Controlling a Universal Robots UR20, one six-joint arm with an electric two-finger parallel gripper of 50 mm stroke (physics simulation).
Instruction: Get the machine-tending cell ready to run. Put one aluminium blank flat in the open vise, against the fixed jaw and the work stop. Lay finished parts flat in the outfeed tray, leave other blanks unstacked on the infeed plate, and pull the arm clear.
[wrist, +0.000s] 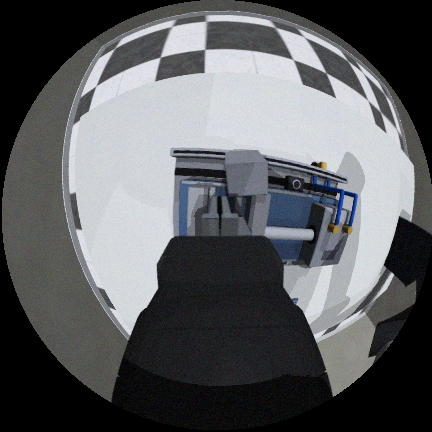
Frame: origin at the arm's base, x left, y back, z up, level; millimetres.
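Seen in the pictures: gripper, fingertip midpoint: (218, 205).
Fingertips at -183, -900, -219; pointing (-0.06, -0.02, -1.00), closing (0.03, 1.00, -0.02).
Offsets run from my fingertips to a thing's top centre, as dx, dy, dz. "*": to the spot under its first point.
The vise @[+35, +73, +4] (289, 250) is in the middle of the wrist view, with a blue bed, a grey upright jaw plate @[* +12, +45, +1] (259, 215) and a pale round rod @[+42, +92, -9] (290, 233) running right to an end block. A faceted grey block @[-38, +30, +17] (246, 172) stands at its rail side. My gripper (218, 205) is shut, pointing down over the left part of the vise, left of the jaw plate, with no blank seen between the fingertips. The fingers and the black gripper body hide part of the vise; I cannot tell whether a blank lies there. The infeed plate and outfeed tray do not show.
Blue hoses @[* +4, +189, +15] (355, 210) with brass fittings @[+29, +152, +15] (333, 228) rise at the vise's right end. A long rail @[-53, +83, -45] (300, 168) runs along its far side. A small blue piece @[* +275, +194, -87] (295, 301) shows beside the gripper body. Black arm parts (410, 252) are at the right edge.
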